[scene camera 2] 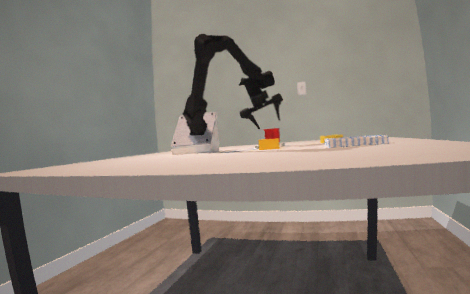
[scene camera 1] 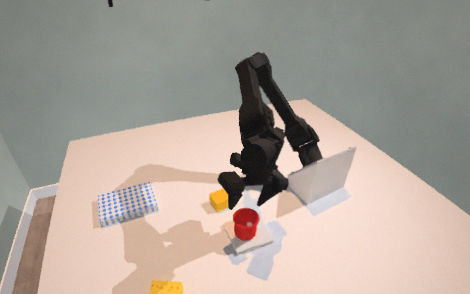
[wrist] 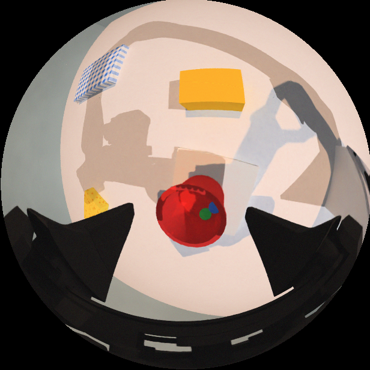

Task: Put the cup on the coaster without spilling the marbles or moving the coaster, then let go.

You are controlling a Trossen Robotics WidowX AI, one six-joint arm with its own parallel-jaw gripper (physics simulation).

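Frame: origin at the arm's base, x ahead, y left, z up, level; metres.
Where they show: gripper, fingertip midpoint: (scene camera 2: 269, 124) (scene camera 1: 244, 207); arm's base, origin of the base link: (scene camera 2: 198, 129) (scene camera 1: 314, 163).
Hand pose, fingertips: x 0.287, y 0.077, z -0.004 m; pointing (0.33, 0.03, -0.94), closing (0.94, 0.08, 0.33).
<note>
Things, the pixels of their top centre, and the offset from my fingertips.
- red cup, middle of its top: (scene camera 1: 246, 217) (scene camera 2: 271, 129) dz -0.018, dx +0.005, dy +0.020 m
- pale square coaster, middle of its top: (scene camera 1: 247, 231) dz -0.082, dx -0.005, dy +0.017 m
- yellow block, middle of its top: (scene camera 1: 223, 194) (scene camera 2: 268, 139) dz -0.058, dx +0.012, dy -0.122 m
- blue-and-white checked box, middle of its top: (scene camera 2: 354, 137) (scene camera 1: 126, 199) dz -0.070, dx +0.305, dy -0.223 m
- yellow sponge, middle of its top: (scene camera 2: 331, 135) dz -0.065, dx +0.262, dy +0.143 m
The red cup (scene camera 1: 245, 227) (scene camera 2: 272, 133) (wrist: 175, 220) stands upright on the pale square coaster (scene camera 1: 263, 240) (wrist: 242, 182). In the wrist view a green marble (wrist: 205, 214) and a blue marble (wrist: 213, 206) show inside the cup. My gripper (scene camera 1: 247, 204) (scene camera 2: 269, 124) (wrist: 191, 211) is open and empty. Its fingertips are above the cup, apart from it, with a gap showing in scene camera 2. In that view the yellow block hides the cup's lower part and most of the coaster.
A yellow block (scene camera 1: 218, 200) (scene camera 2: 269, 144) (wrist: 211, 86) lies near the coaster. A blue-and-white checked box (scene camera 1: 127, 202) (scene camera 2: 357, 141) (wrist: 99, 75) and a yellow sponge (scene camera 1: 166, 287) (scene camera 2: 331, 137) (wrist: 95, 205) lie farther off. The arm's whitish base (scene camera 1: 325, 175) (scene camera 2: 181, 140) stands on the table.
</note>
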